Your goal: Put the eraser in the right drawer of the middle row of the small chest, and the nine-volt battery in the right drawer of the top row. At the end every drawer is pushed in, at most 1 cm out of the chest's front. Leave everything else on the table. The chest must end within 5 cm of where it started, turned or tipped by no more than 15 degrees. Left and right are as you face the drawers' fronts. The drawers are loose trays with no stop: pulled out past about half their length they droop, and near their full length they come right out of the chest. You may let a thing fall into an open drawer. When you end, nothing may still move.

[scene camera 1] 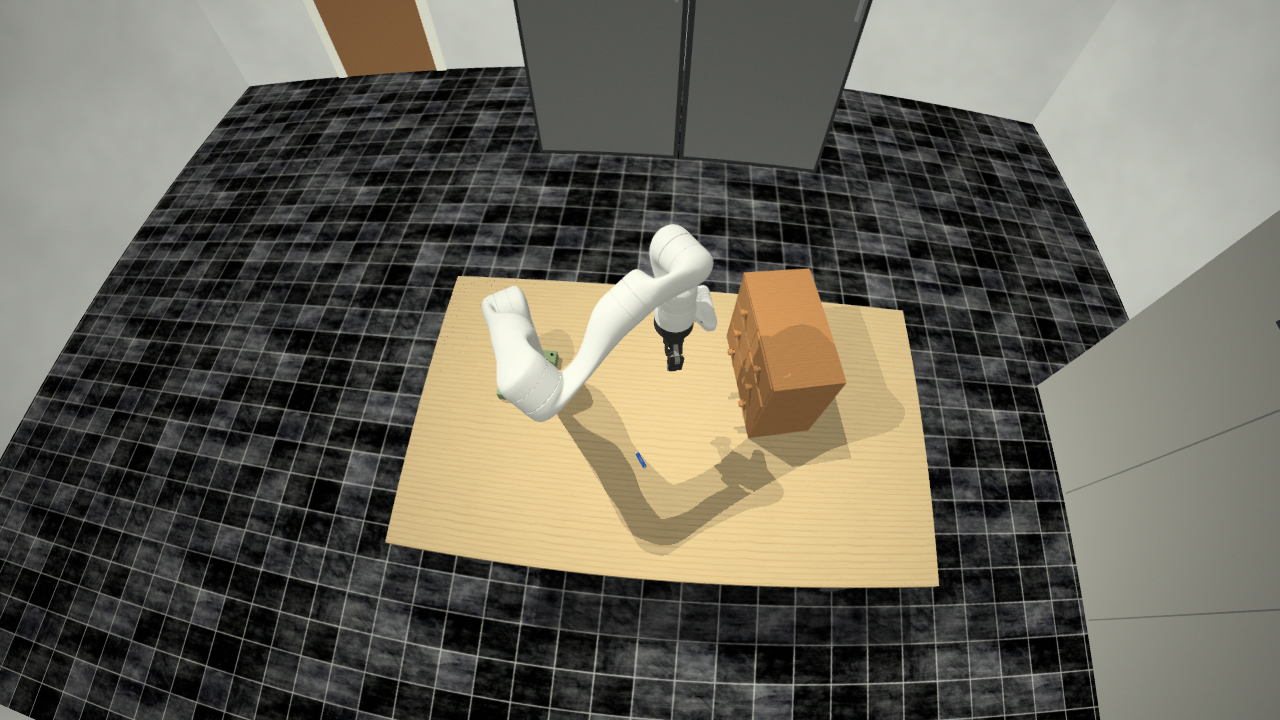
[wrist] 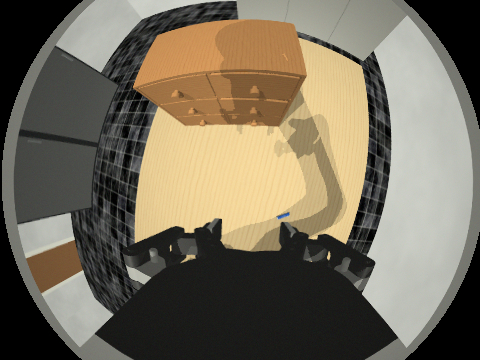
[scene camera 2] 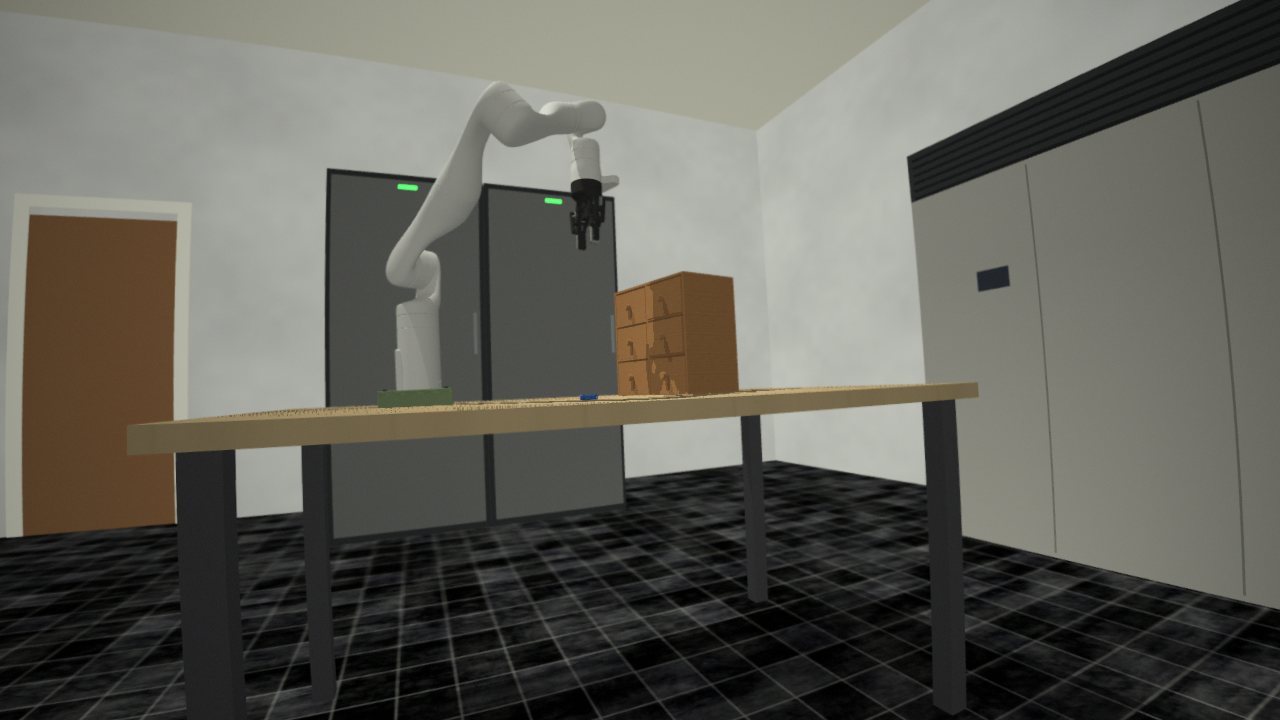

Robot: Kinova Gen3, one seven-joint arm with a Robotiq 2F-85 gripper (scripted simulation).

Scene:
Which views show my gripper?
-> Scene camera 1, the wrist view and scene camera 2: all of them.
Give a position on a drawer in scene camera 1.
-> At 760, 367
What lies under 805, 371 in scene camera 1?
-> A wooden chest.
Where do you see a drawer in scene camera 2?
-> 631, 307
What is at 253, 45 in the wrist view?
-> A wooden chest.

